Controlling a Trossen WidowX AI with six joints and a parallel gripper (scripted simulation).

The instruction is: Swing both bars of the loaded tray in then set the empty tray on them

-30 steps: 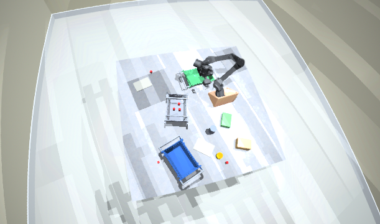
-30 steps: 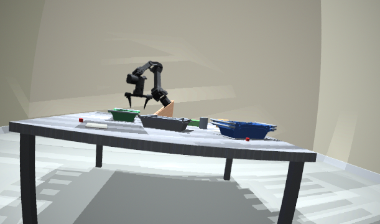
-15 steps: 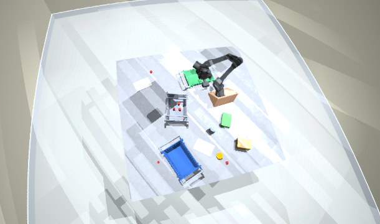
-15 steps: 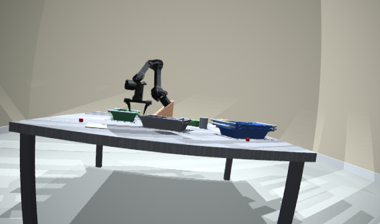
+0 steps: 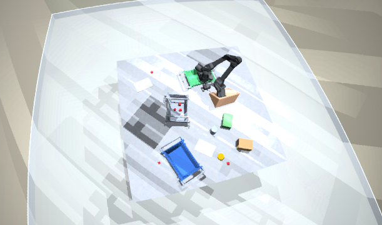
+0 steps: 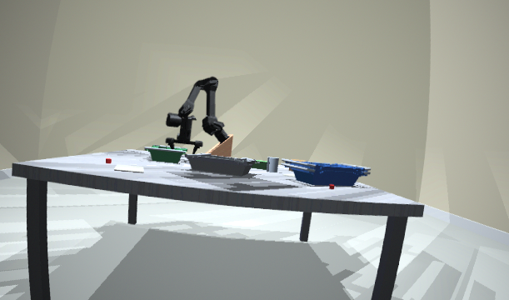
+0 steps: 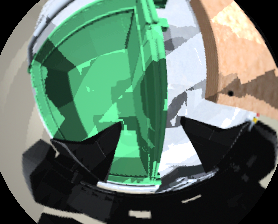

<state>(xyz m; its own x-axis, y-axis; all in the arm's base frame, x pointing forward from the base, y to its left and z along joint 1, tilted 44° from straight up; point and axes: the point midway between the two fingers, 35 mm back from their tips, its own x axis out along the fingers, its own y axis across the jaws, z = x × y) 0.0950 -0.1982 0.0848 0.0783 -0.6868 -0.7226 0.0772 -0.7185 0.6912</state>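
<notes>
The green tray is 10 mm ahead of my gripper tip, 80 mm to the right of it and 30 mm above it. From my gripper tip the other things lie so: grey cylinder: 40 mm ahead, 450 mm to the left, 20 mm above; then tan block: 170 mm behind, 630 mm to the left, 20 mm above; then green block: 100 mm behind, 390 mm to the left, 10 mm above.
</notes>
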